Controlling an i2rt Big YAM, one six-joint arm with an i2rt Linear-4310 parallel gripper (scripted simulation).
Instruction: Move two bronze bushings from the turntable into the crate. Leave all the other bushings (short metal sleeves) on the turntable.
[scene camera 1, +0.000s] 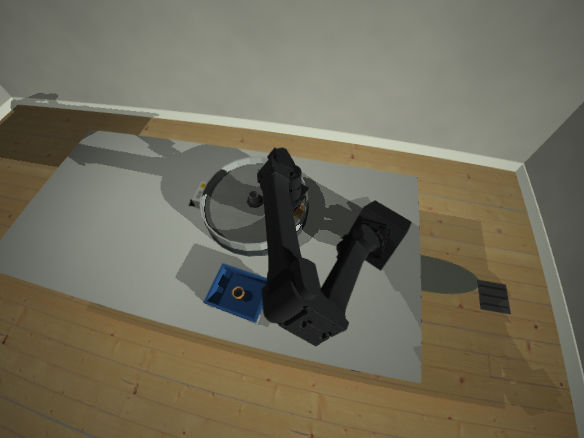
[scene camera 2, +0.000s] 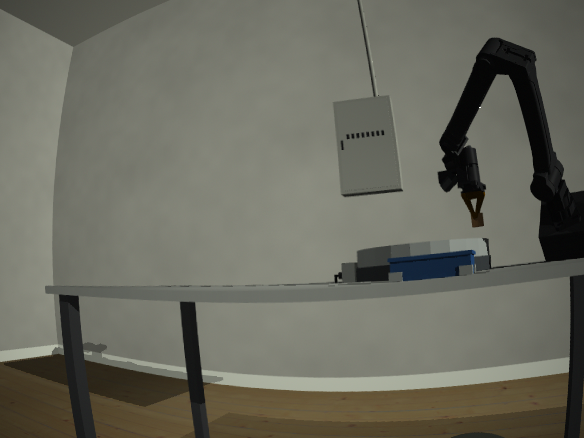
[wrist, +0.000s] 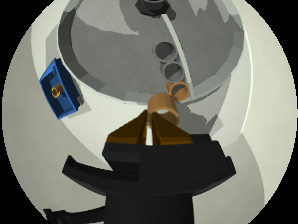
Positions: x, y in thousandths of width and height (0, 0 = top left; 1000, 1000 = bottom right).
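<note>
You'd see the gripper (scene camera 2: 814, 499) here, and that's also the gripper (wrist: 502, 507). There's a blue crate (wrist: 206, 475) as well.
</note>
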